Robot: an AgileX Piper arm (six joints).
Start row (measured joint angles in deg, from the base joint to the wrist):
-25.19 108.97 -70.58 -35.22 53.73 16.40
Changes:
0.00 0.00 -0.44 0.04 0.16 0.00
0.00 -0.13 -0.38 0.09 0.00 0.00
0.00 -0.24 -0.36 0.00 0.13 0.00
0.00 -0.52 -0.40 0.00 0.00 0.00
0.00 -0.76 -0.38 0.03 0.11 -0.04
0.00 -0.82 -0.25 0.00 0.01 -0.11
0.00 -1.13 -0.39 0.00 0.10 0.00
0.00 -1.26 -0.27 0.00 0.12 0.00
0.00 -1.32 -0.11 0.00 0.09 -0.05
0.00 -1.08 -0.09 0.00 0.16 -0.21
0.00 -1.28 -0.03 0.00 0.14 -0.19
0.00 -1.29 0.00 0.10 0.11 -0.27
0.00 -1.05 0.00 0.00 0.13 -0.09
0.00 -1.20 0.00 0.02 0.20 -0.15
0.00 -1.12 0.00 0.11 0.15 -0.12
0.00 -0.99 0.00 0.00 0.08 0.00
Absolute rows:
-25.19 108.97 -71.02 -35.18 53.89 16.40
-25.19 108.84 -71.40 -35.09 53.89 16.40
-25.19 108.60 -71.76 -35.09 54.02 16.40
-25.19 108.08 -72.16 -35.09 54.02 16.40
-25.19 107.32 -72.54 -35.06 54.13 16.36
-25.19 106.50 -72.79 -35.06 54.14 16.25
-25.19 105.37 -73.18 -35.06 54.24 16.25
-25.19 104.11 -73.45 -35.06 54.36 16.25
-25.19 102.79 -73.56 -35.06 54.45 16.20
-25.19 101.71 -73.65 -35.06 54.61 15.99
-25.19 100.43 -73.68 -35.06 54.75 15.80
-25.19 99.14 -73.68 -34.96 54.86 15.53
-25.19 98.09 -73.68 -34.96 54.99 15.44
-25.19 96.89 -73.68 -34.94 55.19 15.29
-25.19 95.77 -73.68 -34.83 55.34 15.17
-25.19 94.78 -73.68 -34.83 55.42 15.17

